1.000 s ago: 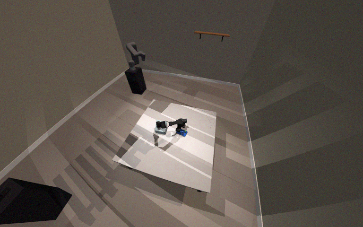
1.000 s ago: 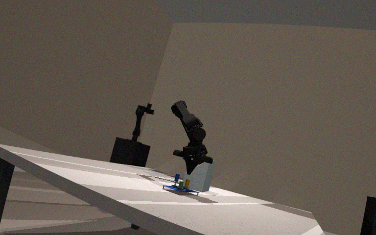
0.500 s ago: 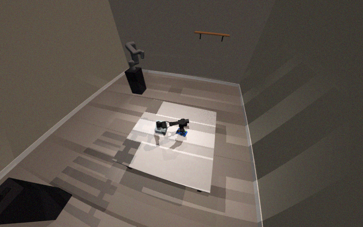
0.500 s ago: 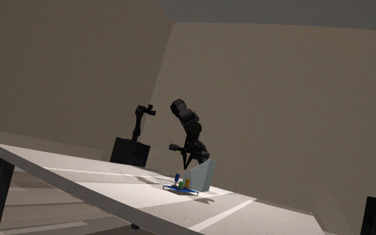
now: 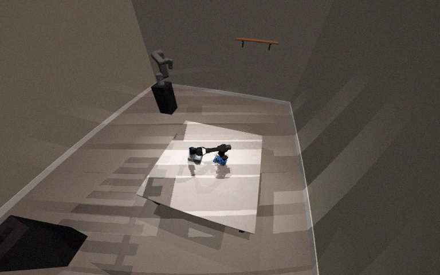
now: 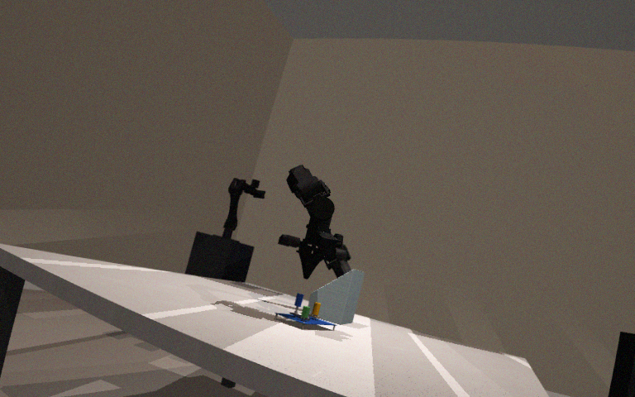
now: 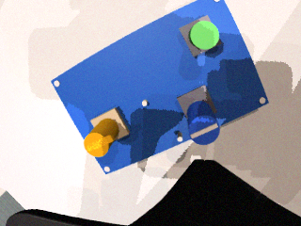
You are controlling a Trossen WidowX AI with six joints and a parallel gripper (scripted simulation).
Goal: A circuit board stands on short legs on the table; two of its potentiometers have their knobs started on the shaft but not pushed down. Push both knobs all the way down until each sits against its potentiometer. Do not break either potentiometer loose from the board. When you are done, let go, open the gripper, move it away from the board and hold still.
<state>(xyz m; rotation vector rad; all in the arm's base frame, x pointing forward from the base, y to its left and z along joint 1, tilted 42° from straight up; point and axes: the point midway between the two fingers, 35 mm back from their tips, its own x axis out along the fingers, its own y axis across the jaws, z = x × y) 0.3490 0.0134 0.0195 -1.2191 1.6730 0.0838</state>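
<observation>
The blue knob lies 60 mm below my gripper tip. The rest, counted from my gripper tip: orange knob (60 mm behind, 30 mm to the left, 70 mm below).
</observation>
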